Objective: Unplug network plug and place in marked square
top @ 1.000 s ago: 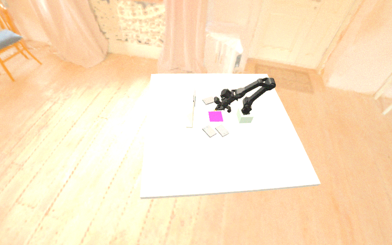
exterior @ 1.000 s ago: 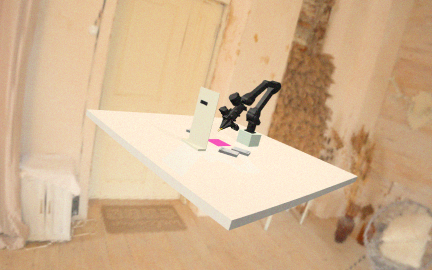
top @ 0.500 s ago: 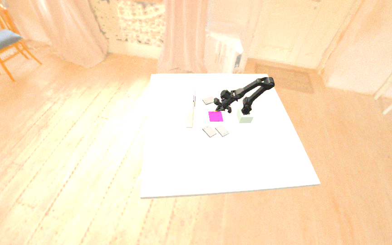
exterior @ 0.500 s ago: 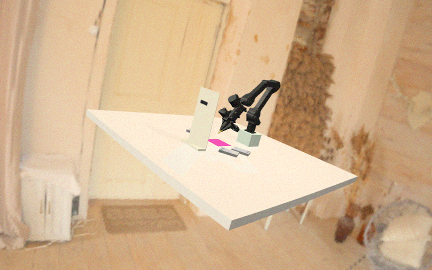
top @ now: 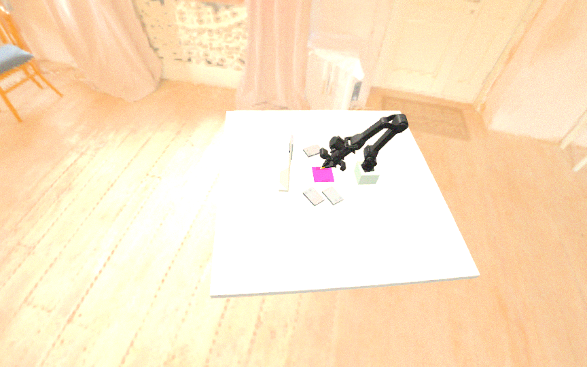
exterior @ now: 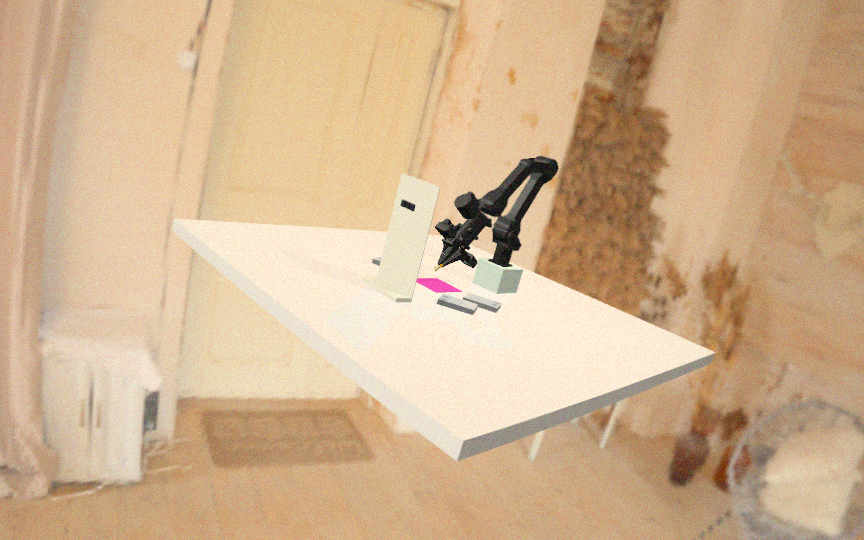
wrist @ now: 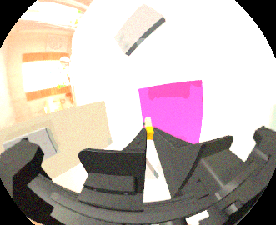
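My gripper tip is 10 mm past the magenta marked square and 60 mm above it. The rest, counted from my gripper tip: upright panel (210 mm ahead, 10 mm to the right, 80 mm above); plug (right at my gripper tip).
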